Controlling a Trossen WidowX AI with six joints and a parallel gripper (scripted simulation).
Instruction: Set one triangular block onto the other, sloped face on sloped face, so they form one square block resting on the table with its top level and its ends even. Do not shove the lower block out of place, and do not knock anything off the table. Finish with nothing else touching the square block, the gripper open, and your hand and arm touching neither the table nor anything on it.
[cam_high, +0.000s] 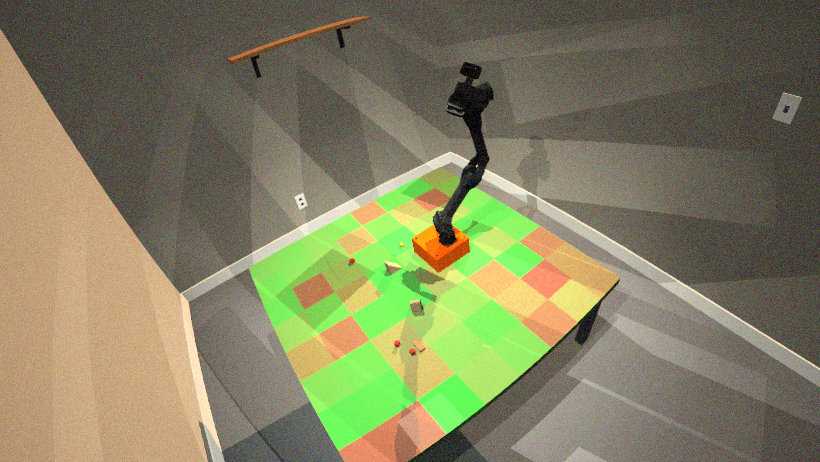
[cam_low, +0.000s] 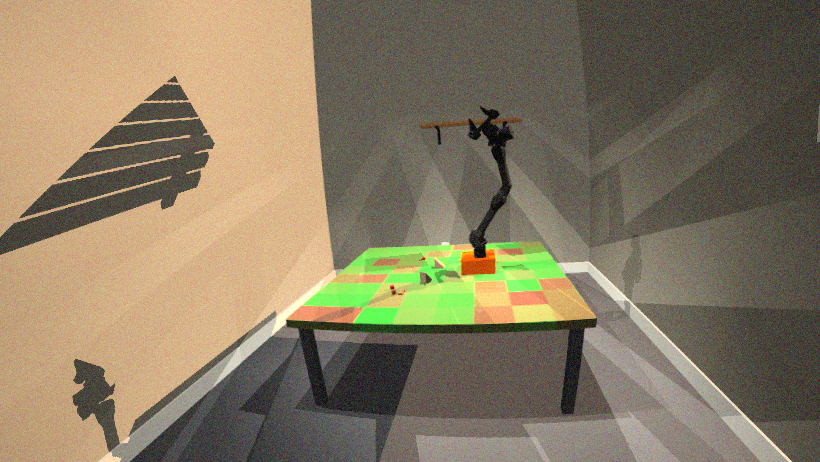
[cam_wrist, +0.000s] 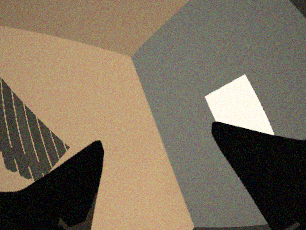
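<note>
The tan triangular block lies 31 cm ahead of my gripper tip, 2 cm to the right of it and 83 cm below it. Also, from my gripper tip: small tan block: 40 cm ahead, 13 cm to the left, 84 cm below; then small yellow piece: 14 cm ahead, 38 cm to the right, 84 cm below.
</note>
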